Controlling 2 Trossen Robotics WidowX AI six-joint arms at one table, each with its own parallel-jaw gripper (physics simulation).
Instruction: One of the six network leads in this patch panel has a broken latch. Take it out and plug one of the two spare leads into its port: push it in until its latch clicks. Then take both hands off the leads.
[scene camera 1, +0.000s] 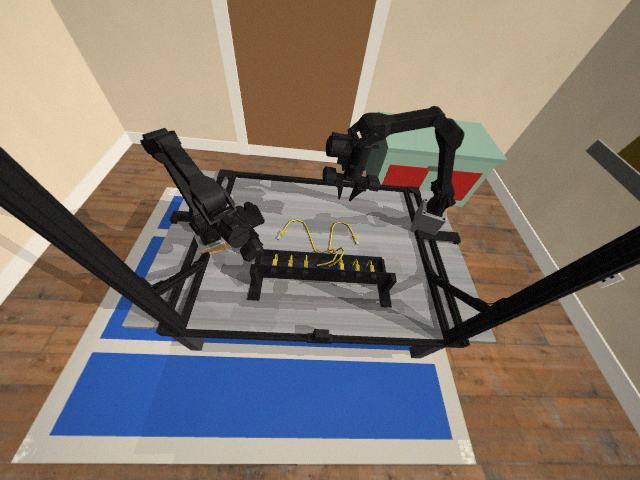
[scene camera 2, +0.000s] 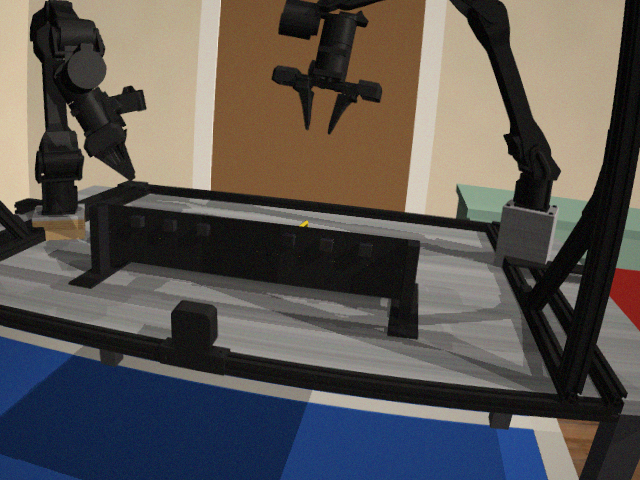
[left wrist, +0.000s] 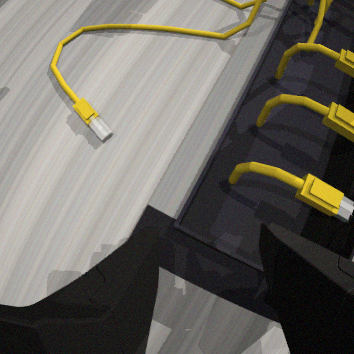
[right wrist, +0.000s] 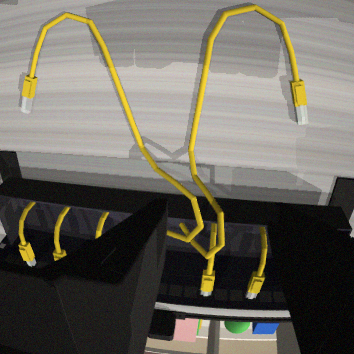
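Pixels of known places: left gripper, between the fingertips: (scene camera 1: 260, 241) (scene camera 2: 132, 177) (left wrist: 209, 236); right gripper, between the fingertips: (scene camera 1: 344, 199) (scene camera 2: 317, 132) (right wrist: 219, 212); left arm's base, origin of its link: (scene camera 1: 210, 236) (scene camera 2: 59, 210); right arm's base, origin of its link: (scene camera 1: 434, 209) (scene camera 2: 532, 206).
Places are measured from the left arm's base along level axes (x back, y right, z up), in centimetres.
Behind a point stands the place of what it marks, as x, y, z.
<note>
The black patch panel (scene camera 1: 320, 274) {-27.2, 34.9, 2.8} (scene camera 2: 248, 258) {-28.6, 35.6, 0.9} stands on the table with several yellow leads plugged in; the leftmost lead (scene camera 1: 275, 260) {-15.7, 23.9, 5.1} (left wrist: 320, 194) {-15.1, 23.9, 5.1} has a clear plug. I cannot tell which latch is broken. The left spare lead (scene camera 1: 279, 235) {-24.1, 9.2, -3.3} (left wrist: 85, 110) {-25.3, 8.5, -3.1} (right wrist: 29, 87) {-25.9, 8.5, -3.4} and the right spare lead (scene camera 1: 354, 238) {-51.2, 24.8, -3.6} (right wrist: 298, 93) {-51.6, 24.3, -3.1} lie on the table behind the panel, their cables running into it. My left gripper (scene camera 2: 132, 178) {-13.5, 17.1, 9.4} (left wrist: 209, 236) {-13.5, 17.1, 9.4} is open and empty above the panel's left end; its fingertips are unclear in scene camera 1. My right gripper (scene camera 1: 345, 198) {-44.6, 19.8, 17.6} (scene camera 2: 318, 131) {-44.6, 19.8, 17.6} is open and empty, high behind the panel.
A black frame (scene camera 1: 258, 336) {-0.9, 40.6, -5.0} (scene camera 2: 320, 379) {-29.8, 60.2, -5.0} surrounds the grey table, with uprights at both sides. A small black block (scene camera 1: 321, 334) {-17.3, 51.7, 1.1} (scene camera 2: 194, 325) {-17.4, 52.7, -0.6} sits on its front rail. A green cabinet (scene camera 1: 444, 139) with red fronts stands behind at the right. A blue and white mat (scene camera 1: 258, 397) lies in front.
</note>
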